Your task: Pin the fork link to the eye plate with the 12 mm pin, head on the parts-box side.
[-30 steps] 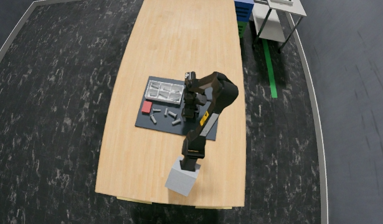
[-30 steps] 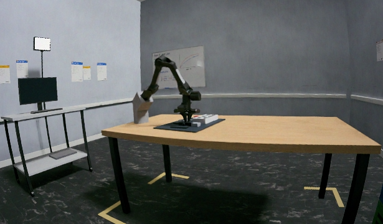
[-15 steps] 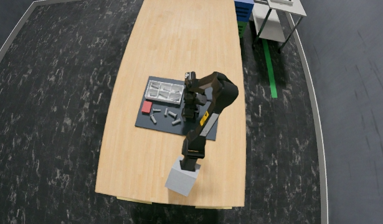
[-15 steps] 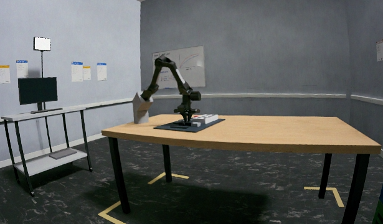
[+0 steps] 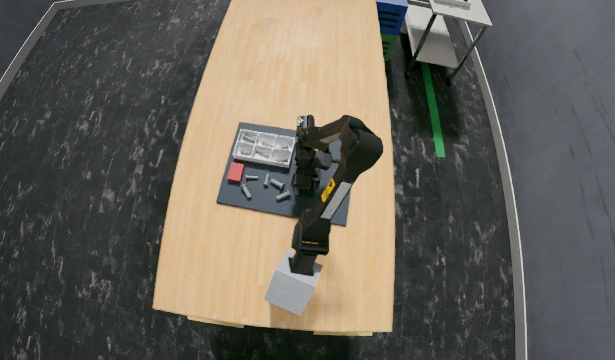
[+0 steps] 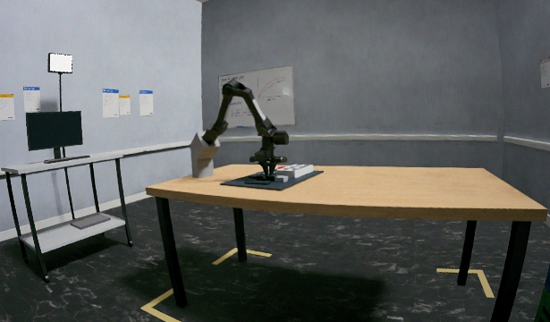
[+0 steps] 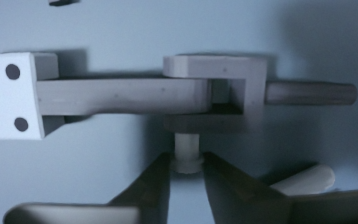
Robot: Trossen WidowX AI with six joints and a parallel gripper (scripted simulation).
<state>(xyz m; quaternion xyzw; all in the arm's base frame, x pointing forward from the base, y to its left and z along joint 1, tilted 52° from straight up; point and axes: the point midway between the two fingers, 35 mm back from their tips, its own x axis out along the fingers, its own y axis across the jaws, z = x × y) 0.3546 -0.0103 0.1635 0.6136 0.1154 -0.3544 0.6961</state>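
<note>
My hand is 40 mm to the left of the eye plate and 30 mm above it. Also, from my hand: long dark bar: 120 mm to the right, 40 mm below; pin: 60 mm behind, 40 mm to the left, 30 mm below; dark mat: 20 mm ahead, 60 mm to the left, 50 mm below.
</note>
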